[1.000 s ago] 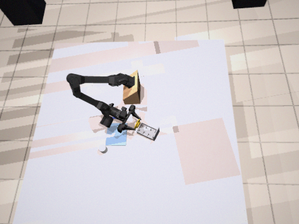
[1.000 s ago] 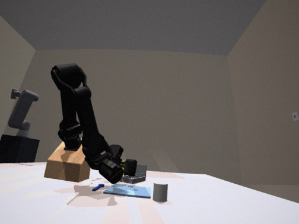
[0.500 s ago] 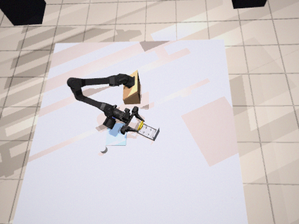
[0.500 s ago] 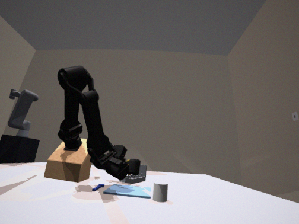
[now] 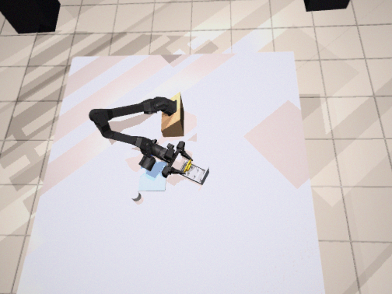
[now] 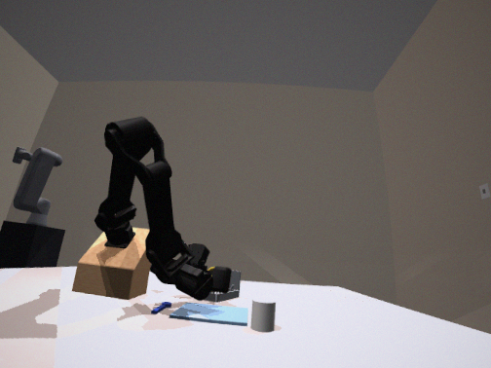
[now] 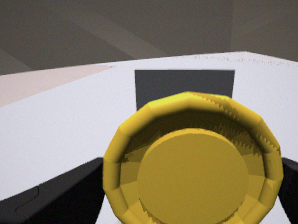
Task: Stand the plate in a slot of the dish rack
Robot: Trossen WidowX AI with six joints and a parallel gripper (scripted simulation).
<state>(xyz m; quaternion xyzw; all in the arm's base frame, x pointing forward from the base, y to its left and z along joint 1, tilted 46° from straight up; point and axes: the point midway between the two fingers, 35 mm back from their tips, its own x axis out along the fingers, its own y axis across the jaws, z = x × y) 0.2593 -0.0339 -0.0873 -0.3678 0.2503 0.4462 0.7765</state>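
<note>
The yellow plate lies 1 cm to the right of my gripper tip. From my gripper tip the other things lie so: blue spoon: 18 cm to the right, 9 cm behind, 5 cm below; then grey dish rack: 3 cm below, 2 cm to the left, 1 cm ahead; then light blue mat: 18 cm to the right, 5 cm below, 2 cm ahead.
</note>
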